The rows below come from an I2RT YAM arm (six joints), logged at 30 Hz.
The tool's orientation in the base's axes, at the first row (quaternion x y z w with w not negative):
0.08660, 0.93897, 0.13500, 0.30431
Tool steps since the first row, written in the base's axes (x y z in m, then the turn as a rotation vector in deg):
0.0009, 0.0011, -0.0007, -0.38, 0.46, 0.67
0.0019, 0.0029, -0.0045, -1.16, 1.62, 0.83
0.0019, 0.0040, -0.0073, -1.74, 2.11, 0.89
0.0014, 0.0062, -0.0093, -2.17, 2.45, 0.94
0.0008, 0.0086, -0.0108, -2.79, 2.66, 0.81
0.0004, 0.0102, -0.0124, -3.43, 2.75, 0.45
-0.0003, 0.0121, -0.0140, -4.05, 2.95, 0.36
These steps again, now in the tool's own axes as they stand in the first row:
-0.0001, 0.0009, 0.0013, 0.05, 0.61, -0.66
0.0017, 0.0015, 0.0052, 0.87, 1.70, -1.01
0.0035, 0.0017, 0.0076, 1.42, 2.13, -1.30
0.0055, 0.0031, 0.0093, 1.82, 2.44, -1.53
0.0074, 0.0049, 0.0106, 2.44, 2.55, -1.76
0.0090, 0.0059, 0.0119, 3.17, 2.47, -1.84
0.0109, 0.0072, 0.0131, 3.76, 2.58, -2.10

